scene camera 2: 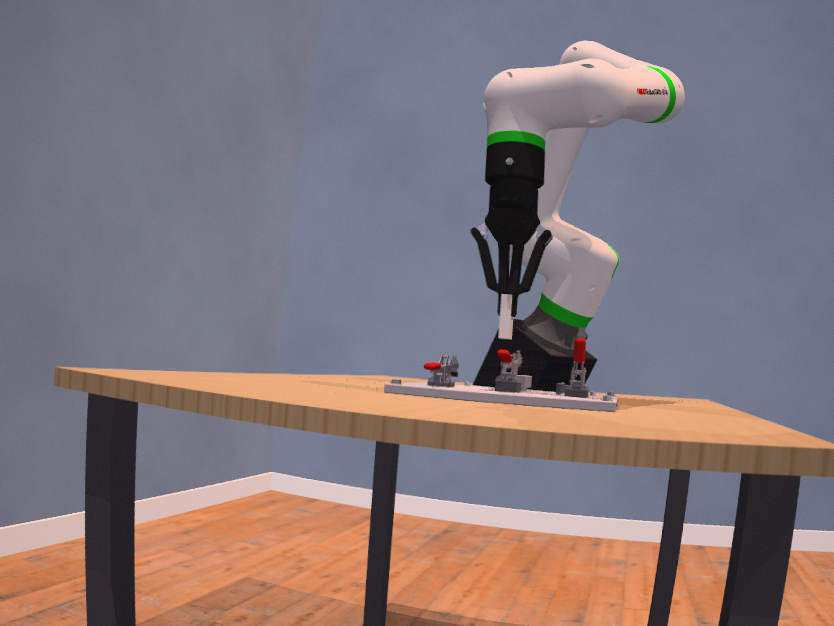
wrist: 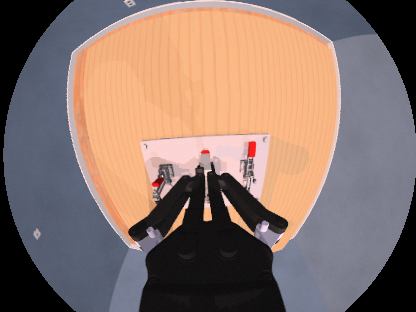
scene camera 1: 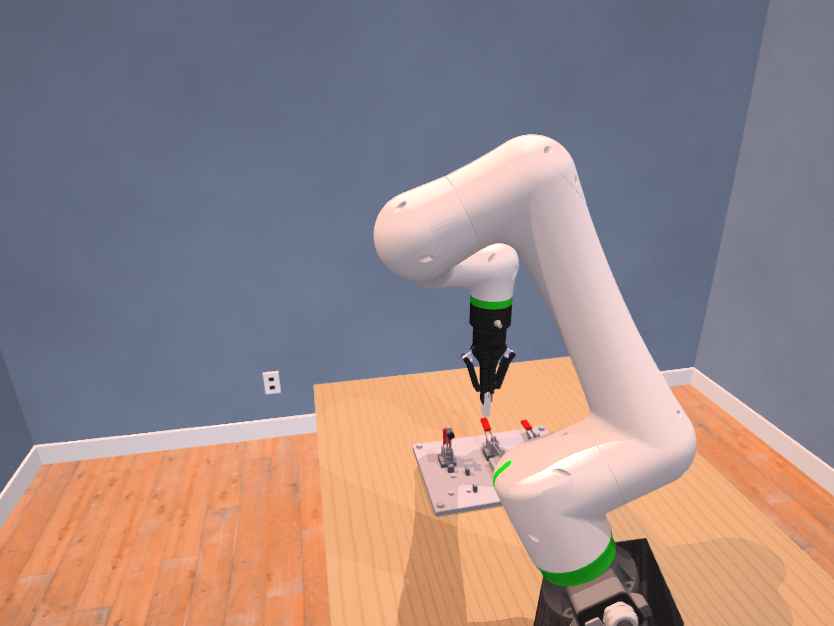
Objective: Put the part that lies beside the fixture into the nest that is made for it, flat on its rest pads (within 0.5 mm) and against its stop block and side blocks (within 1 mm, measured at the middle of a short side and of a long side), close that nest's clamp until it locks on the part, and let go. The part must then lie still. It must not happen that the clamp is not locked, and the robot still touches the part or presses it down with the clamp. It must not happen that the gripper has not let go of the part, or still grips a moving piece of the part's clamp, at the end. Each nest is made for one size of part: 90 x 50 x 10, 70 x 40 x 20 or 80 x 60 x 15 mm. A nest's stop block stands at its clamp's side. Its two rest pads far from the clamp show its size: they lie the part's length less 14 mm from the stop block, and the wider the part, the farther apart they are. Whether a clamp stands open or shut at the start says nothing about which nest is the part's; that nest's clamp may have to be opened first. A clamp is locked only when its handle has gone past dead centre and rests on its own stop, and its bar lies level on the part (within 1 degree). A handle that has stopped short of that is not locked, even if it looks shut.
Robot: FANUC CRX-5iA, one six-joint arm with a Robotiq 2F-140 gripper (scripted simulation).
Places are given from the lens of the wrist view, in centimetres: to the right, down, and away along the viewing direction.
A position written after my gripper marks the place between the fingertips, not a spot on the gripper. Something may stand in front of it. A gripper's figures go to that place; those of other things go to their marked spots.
my gripper (wrist: 205,160): -1, 1, 22
grey fixture plate (wrist: 184,153): -7, 0, 30
